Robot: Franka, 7 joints.
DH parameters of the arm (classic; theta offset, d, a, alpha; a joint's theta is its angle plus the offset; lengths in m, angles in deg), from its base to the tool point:
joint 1: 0 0.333 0 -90
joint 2: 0 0 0 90
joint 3: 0 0.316 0.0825 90
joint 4: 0 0 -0.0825 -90
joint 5: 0 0.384 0 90
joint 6: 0 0 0.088 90
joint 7: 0 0.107 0 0
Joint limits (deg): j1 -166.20..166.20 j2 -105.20..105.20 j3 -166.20..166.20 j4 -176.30..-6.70 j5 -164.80..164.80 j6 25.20..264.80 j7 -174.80..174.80
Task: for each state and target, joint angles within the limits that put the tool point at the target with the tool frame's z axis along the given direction. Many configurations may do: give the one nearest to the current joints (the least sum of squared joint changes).
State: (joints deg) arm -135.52 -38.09 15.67 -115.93 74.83 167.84 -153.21
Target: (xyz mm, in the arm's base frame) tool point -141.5 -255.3 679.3 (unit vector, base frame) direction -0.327 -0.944 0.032
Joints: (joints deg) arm -128.64 -55.65 14.58 -142.52 100.25 169.28 -153.21
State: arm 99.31 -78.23 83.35 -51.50 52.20 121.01 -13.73
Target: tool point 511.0 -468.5 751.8 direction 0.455 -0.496 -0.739
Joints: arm 143.12 -50.85 102.35 -6.88 70.96 94.94 -13.73
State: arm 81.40 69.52 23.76 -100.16 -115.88 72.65 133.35
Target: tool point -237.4 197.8 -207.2 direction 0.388 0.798 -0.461
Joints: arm 105.12 90.63 27.41 -116.88 -132.36 79.34 133.35
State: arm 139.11 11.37 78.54 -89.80 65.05 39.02 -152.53
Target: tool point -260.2 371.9 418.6 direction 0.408 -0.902 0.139
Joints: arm 87.55 25.01 36.87 -99.29 21.72 25.42 -152.53
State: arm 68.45 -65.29 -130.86 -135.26 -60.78 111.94 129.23
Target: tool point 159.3 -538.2 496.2 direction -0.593 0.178 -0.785
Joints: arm 61.75 -14.55 -122.53 -95.30 -38.10 74.21 129.23
